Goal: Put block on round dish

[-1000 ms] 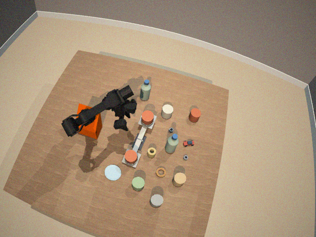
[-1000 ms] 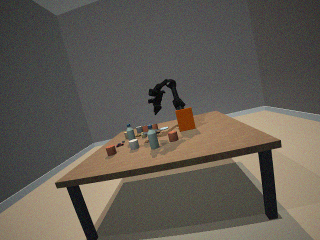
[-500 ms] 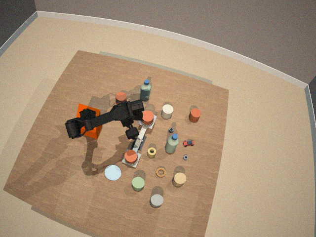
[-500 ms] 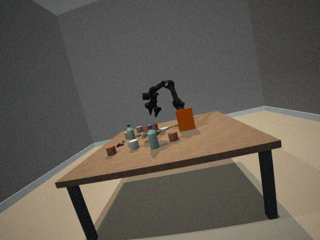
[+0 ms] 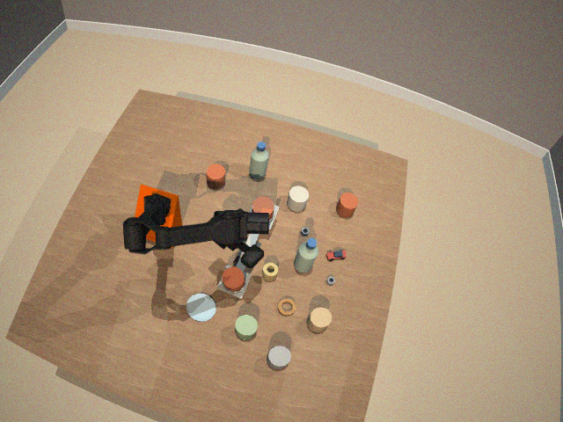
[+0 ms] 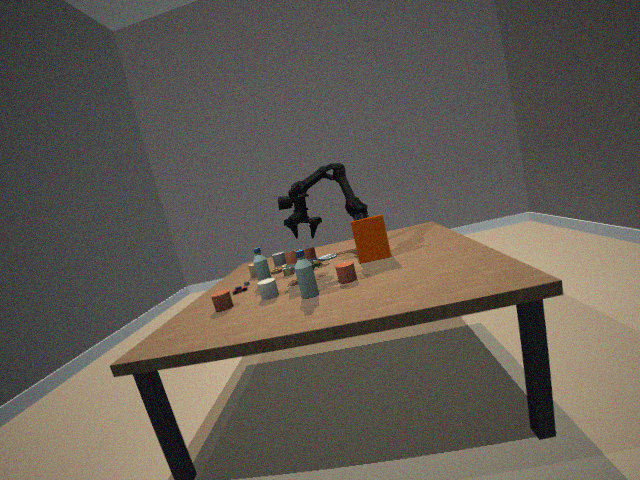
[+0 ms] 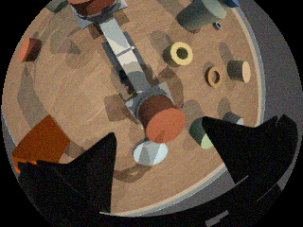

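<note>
Now: the cup 9 cm below my gripper tip, 6 cm to the right of it and 1 cm ahead of it. The rest, counted from my gripper tip: round pale blue dish: 16 cm to the right, 15 cm below, 7 cm behind; balance: 13 cm below, 10 cm to the left, 2 cm ahead; balance beam: 11 cm below, 10 cm to the left, 2 cm ahead.
</note>
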